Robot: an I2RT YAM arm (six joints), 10 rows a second.
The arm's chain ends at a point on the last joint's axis. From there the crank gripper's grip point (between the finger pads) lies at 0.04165 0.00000 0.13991 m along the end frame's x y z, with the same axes.
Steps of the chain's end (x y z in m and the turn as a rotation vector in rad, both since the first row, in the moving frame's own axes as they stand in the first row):
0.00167 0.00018 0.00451 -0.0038 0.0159 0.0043
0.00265 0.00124 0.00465 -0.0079 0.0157 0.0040
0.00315 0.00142 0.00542 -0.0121 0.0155 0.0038
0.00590 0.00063 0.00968 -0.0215 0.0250 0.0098
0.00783 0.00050 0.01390 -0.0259 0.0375 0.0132
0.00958 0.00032 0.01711 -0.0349 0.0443 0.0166
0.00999 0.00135 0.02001 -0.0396 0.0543 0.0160
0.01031 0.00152 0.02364 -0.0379 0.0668 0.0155
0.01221 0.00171 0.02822 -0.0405 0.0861 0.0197
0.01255 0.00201 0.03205 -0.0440 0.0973 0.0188
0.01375 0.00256 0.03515 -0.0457 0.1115 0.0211
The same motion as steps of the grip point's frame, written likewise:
0.00389 0.00089 0.00383 -0.0038 0.0159 0.0043
0.00484 0.00251 0.00397 -0.0079 0.0157 0.0040
0.00531 0.00327 0.00475 -0.0121 0.0155 0.0038
0.00937 0.00405 0.00856 -0.0215 0.0250 0.0098
0.01302 0.00469 0.01219 -0.0259 0.0375 0.0132
0.01569 0.00591 0.01503 -0.0349 0.0443 0.0166
0.01747 0.00757 0.01742 -0.0396 0.0543 0.0160
0.01951 0.00748 0.02044 -0.0379 0.0668 0.0155
0.02402 0.00823 0.02399 -0.0405 0.0861 0.0197
0.02587 0.00897 0.02719 -0.0440 0.0973 0.0188
0.02898 0.00987 0.02948 -0.0457 0.1115 0.0211

